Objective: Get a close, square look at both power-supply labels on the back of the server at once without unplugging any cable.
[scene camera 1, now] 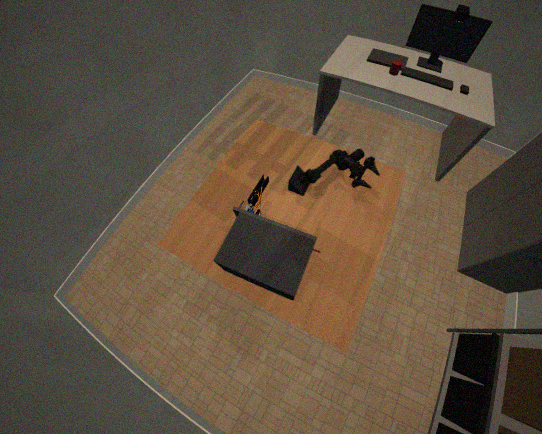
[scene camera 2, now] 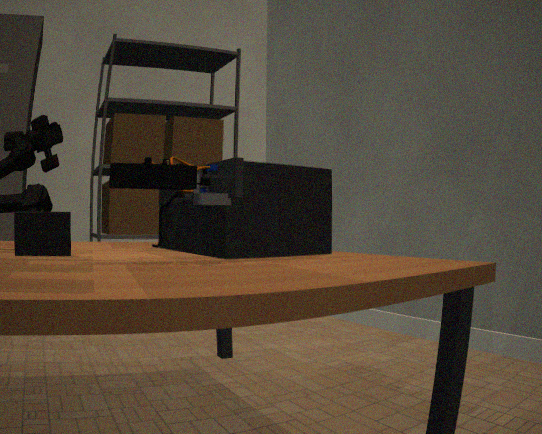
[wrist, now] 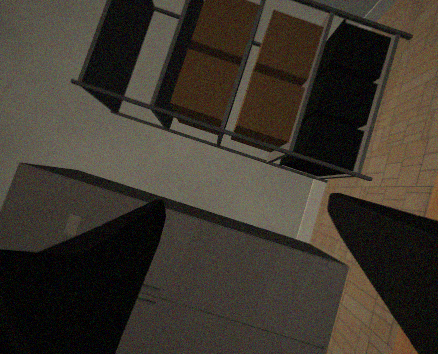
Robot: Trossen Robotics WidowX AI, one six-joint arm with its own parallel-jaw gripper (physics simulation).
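Seen in the pictures: gripper, fingertip midpoint: (scene camera 1: 375,182) (scene camera 2: 53,145) (wrist: 244,204); arm's base at its link origin: (scene camera 1: 302,178) (scene camera 2: 34,233).
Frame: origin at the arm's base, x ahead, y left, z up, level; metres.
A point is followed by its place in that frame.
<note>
The server is a dark grey box (scene camera 1: 265,255) @(z 0.173, x 0.613, y 0.152 m) (scene camera 2: 280,210) @(z 0.060, x 0.626, y -0.083 m) on the wooden table (scene camera 1: 210,235) @(z -0.052, x 0.671, y -0.271 m) (scene camera 2: 150,316) @(z -0.072, x 0.239, y -0.624 m). A black cable arm (scene camera 1: 263,183) @(z 0.159, x 0.265, y -0.122 m) (scene camera 2: 152,176) @(z 0.128, x 0.302, y -0.152 m) with orange cables sticks out from one end of its rear side, near blue parts. The power-supply labels cannot be made out in the scene views, and the server does not show in the wrist view. My gripper (scene camera 1: 373,176) @(z 0.289, x -0.008, y 0.420 m) (wrist: 244,204) @(z 0.289, x -0.008, y 0.420 m) is open and empty, raised over the table beyond the arm base (scene camera 1: 299,181) @(z 0.010, x 0.040, y -0.003 m) (scene camera 2: 42,234) @(z -0.001, x 0.033, y -0.062 m), on the side away from the cable arm. It is well apart from the server.
A white desk (scene camera 1: 345,55) with a monitor (scene camera 1: 450,32) and red mug (scene camera 1: 395,68) stands behind the table. A grey cabinet (scene camera 1: 500,215) (wrist: 240,275) and a shelf rack (scene camera 1: 495,330) (scene camera 2: 175,56) (wrist: 135,102) with brown boxes (scene camera 2: 137,137) (wrist: 207,95) stand farther off.
</note>
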